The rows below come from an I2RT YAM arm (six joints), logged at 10 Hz.
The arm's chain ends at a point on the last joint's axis. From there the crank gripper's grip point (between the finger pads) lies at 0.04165 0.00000 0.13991 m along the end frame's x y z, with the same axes.
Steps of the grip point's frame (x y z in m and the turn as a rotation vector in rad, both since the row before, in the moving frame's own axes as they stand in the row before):
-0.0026 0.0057 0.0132 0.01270 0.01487 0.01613
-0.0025 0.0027 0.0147 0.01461 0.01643 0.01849
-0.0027 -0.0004 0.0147 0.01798 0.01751 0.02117
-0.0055 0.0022 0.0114 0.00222 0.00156 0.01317
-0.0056 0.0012 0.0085 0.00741 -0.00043 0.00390
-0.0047 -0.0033 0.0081 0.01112 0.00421 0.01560
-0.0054 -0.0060 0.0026 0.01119 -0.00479 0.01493
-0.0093 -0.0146 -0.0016 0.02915 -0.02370 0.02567
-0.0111 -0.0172 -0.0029 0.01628 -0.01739 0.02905
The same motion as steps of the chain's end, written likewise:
-0.0047 0.0068 0.0138 0.01270 0.01487 0.01613
-0.0048 0.0039 0.0154 0.01461 0.01643 0.01849
-0.0052 0.0012 0.0155 0.01798 0.01751 0.02117
-0.0057 0.0020 0.0115 0.00222 0.00156 0.01317
-0.0055 0.0021 0.0085 0.00741 -0.00043 0.00390
-0.0053 -0.0024 0.0083 0.01112 0.00421 0.01560
-0.0047 -0.0051 0.0024 0.01119 -0.00479 0.01493
-0.0060 -0.0115 -0.0025 0.02915 -0.02370 0.02567
-0.0087 -0.0161 -0.0036 0.01628 -0.01739 0.02905

